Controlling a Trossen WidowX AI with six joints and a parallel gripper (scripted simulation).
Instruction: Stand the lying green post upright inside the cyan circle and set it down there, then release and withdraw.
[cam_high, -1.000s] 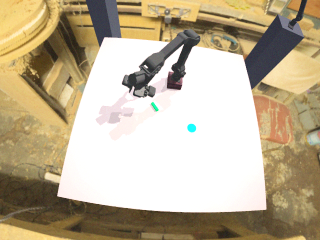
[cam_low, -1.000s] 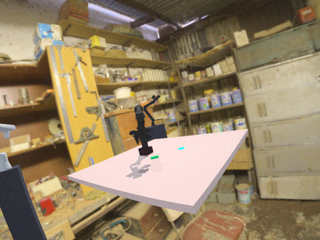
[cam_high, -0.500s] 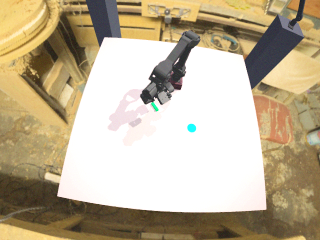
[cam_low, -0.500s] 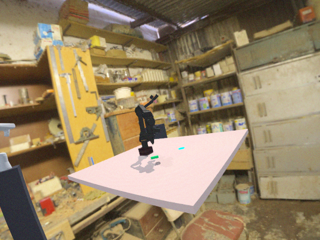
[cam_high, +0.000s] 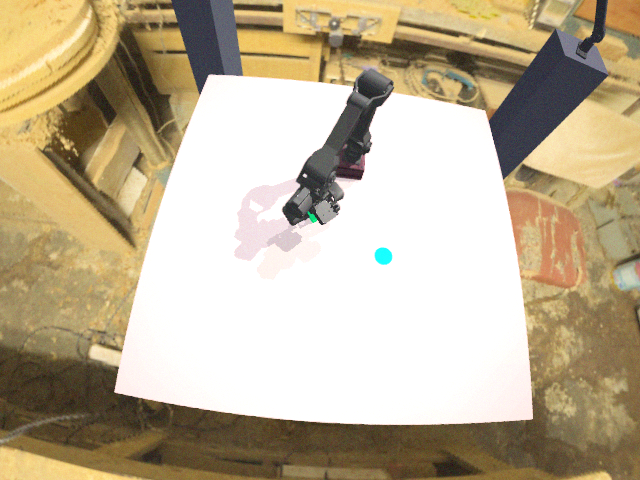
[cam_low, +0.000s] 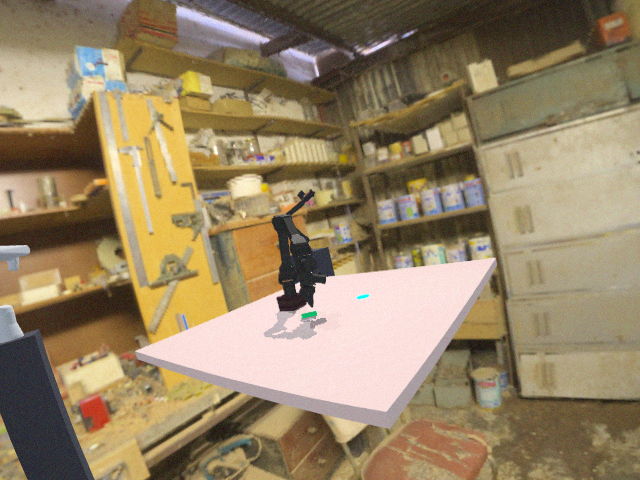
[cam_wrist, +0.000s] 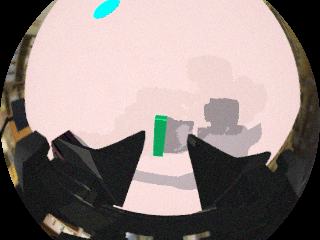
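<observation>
My gripper tip is now 20 mm past the green post, 10 mm to the left of it and 40 mm above it. Also, from my gripper tip: cyan circle: 50 mm ahead, 260 mm to the left, 40 mm below.
</observation>
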